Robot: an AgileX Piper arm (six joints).
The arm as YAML. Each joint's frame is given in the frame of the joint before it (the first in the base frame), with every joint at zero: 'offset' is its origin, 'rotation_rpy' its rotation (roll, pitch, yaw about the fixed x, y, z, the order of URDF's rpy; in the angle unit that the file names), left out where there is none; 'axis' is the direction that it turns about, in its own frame. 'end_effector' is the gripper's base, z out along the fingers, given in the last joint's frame.
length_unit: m
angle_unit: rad
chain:
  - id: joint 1
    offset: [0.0, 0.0, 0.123]
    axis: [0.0, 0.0, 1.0]
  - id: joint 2
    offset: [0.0, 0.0, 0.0]
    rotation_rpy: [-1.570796, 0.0, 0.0]
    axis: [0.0, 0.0, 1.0]
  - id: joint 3
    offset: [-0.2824, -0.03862, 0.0]
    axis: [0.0, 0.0, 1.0]
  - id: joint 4
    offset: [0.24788, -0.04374, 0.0]
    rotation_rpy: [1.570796, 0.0, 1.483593]
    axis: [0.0, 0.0, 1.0]
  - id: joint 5
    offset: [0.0, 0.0, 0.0]
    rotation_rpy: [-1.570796, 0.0, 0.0]
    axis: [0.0, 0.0, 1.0]
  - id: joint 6
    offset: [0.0, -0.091, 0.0]
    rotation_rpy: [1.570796, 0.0, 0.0]
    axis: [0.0, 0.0, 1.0]
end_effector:
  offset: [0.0, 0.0, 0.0]
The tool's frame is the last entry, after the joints.
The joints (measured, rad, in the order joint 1, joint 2, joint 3, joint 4, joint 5, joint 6), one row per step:
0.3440 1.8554 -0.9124 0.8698 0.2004 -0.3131
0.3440 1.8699 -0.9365 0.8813 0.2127 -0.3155
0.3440 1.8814 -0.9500 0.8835 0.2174 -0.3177
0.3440 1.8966 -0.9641 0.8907 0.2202 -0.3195
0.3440 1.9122 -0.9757 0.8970 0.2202 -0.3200
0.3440 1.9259 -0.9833 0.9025 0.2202 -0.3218
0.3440 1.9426 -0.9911 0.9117 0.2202 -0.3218
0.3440 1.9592 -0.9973 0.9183 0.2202 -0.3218
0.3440 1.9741 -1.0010 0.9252 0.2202 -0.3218
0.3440 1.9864 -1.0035 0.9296 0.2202 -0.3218
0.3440 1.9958 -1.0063 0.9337 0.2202 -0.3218
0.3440 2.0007 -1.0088 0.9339 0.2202 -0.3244
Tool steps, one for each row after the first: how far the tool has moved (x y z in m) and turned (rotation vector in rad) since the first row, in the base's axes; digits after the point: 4 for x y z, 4 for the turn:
0.0049 0.0028 0.0003 0.0133 0.0025 -0.0004
0.0079 0.0042 -0.0007 0.0159 0.0041 0.0021
0.0111 0.0057 -0.0028 0.0201 0.0084 -0.0004
0.0139 0.0068 -0.0057 0.0225 0.0133 -0.0047
0.0158 0.0075 -0.0089 0.0230 0.0196 -0.0075
0.0177 0.0083 -0.0131 0.0257 0.0300 -0.0145
0.0191 0.0089 -0.0177 0.0262 0.0411 -0.0197
0.0199 0.0093 -0.0223 0.0266 0.0531 -0.0252
0.0204 0.0095 -0.0263 0.0258 0.0632 -0.0287
0.0210 0.0098 -0.0291 0.0260 0.0702 -0.0320
0.0215 0.0100 -0.0304 0.0241 0.0717 -0.0301

